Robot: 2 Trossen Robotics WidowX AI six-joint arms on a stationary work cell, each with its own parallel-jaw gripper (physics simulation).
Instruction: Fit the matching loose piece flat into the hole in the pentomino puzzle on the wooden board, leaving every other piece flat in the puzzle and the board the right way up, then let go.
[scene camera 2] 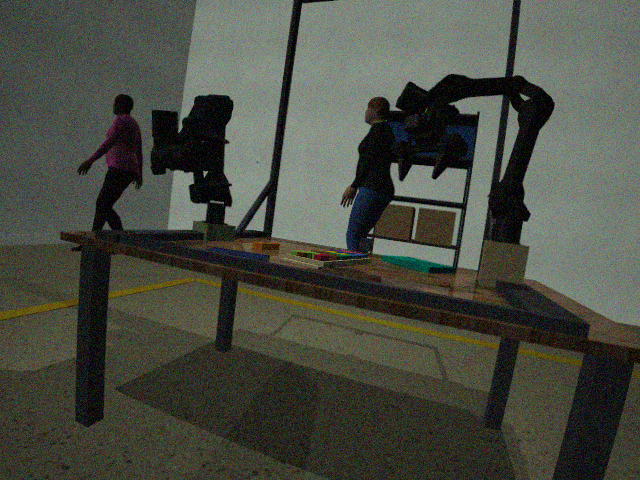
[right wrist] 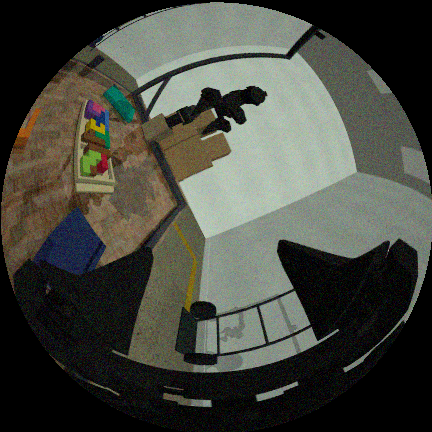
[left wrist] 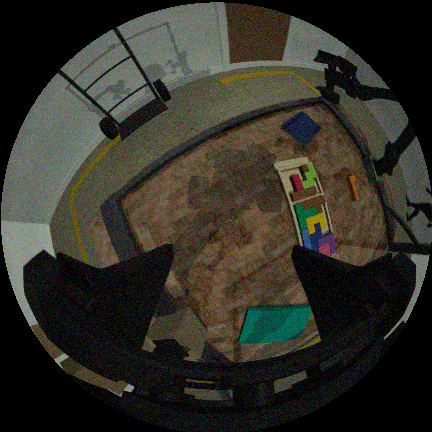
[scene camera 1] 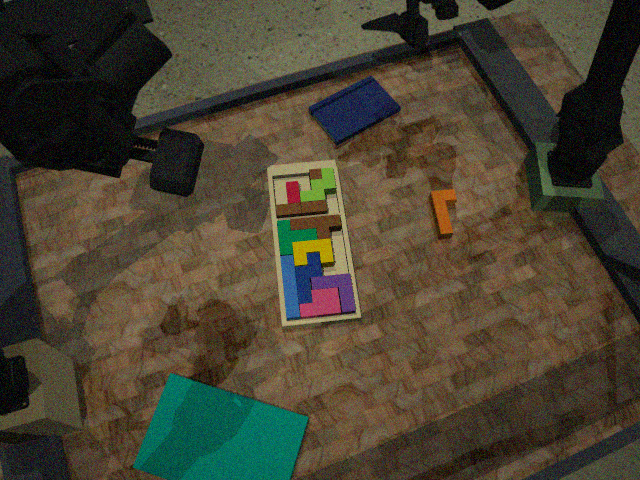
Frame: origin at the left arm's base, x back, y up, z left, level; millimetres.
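Seen in the pictures: left gripper, fingertip midpoint: (scene camera 2: 416,179) (right wrist: 197,124) (left wrist: 235,251) (scene camera 1: 134,167); right gripper, fingertip midpoint: (scene camera 2: 229,164) (right wrist: 215,251) (left wrist: 315,74); left arm's base at its link origin: (scene camera 2: 505,242) (right wrist: 167,123) (left wrist: 170,348) (scene camera 1: 0,388); right arm's base at its link origin: (scene camera 2: 214,223) (left wrist: 376,167) (scene camera 1: 569,169).
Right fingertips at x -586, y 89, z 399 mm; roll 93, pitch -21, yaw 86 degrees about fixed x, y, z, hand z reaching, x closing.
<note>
Pixels of each thing's top centre, then the offset from my right fingertips to it. "*": a spot on its surface instead.
- wooden board at a spot on its surface: (scene camera 1: 302,167) (right wrist: 95,186) (left wrist: 292,162) * dx +130, dy -198, dz -139 mm
- yellow piece at its top centre: (scene camera 1: 312,251) (left wrist: 316,222) (right wrist: 97,125) dx +162, dy -179, dz -298 mm
- purple piece at its top centre: (scene camera 1: 333,293) (left wrist: 327,246) (right wrist: 94,107) dx +153, dy -179, dz -370 mm
- loose orange L-shaped piece at its top centre: (scene camera 1: 447,211) (scene camera 2: 266,242) (left wrist: 355,186) dx -63, dy -185, dz -290 mm
- blue tray-like object at its top centre: (right wrist: 70,254) (scene camera 1: 354,107) (scene camera 2: 236,253) (left wrist: 303,125) dx +8, dy -192, dz -49 mm
- teal slab at its top centre: (scene camera 1: 221,442) (left wrist: 277,327) (scene camera 2: 418,261) (right wrist: 121,100) dx +355, dy -186, dz -521 mm
The wooden board (scene camera 1: 302,167) (left wrist: 292,164) (right wrist: 95,188) lies on the table with coloured pieces in two compartments. In scene camera 1, an L-shaped pale hole shows along the right side of its larger compartment, beside the yellow piece (scene camera 1: 305,246) and above the purple piece (scene camera 1: 346,291). The loose orange L-shaped piece (scene camera 1: 442,214) (scene camera 2: 265,245) (left wrist: 354,187) lies flat to the right of the board. My left gripper (scene camera 2: 418,176) (left wrist: 235,251) is open and empty, high above the table, left of the board in scene camera 1. My right gripper (right wrist: 215,251) is open and empty, beyond the table's far edge.
A blue tray-like object (scene camera 1: 356,109) (left wrist: 301,128) (right wrist: 70,245) lies beyond the board. A teal slab (scene camera 1: 222,428) (scene camera 2: 416,264) (left wrist: 275,325) lies near the lower edge of scene camera 1. Dark raised rails (scene camera 1: 289,85) border the table. A person (scene camera 2: 374,160) stands behind the table.
</note>
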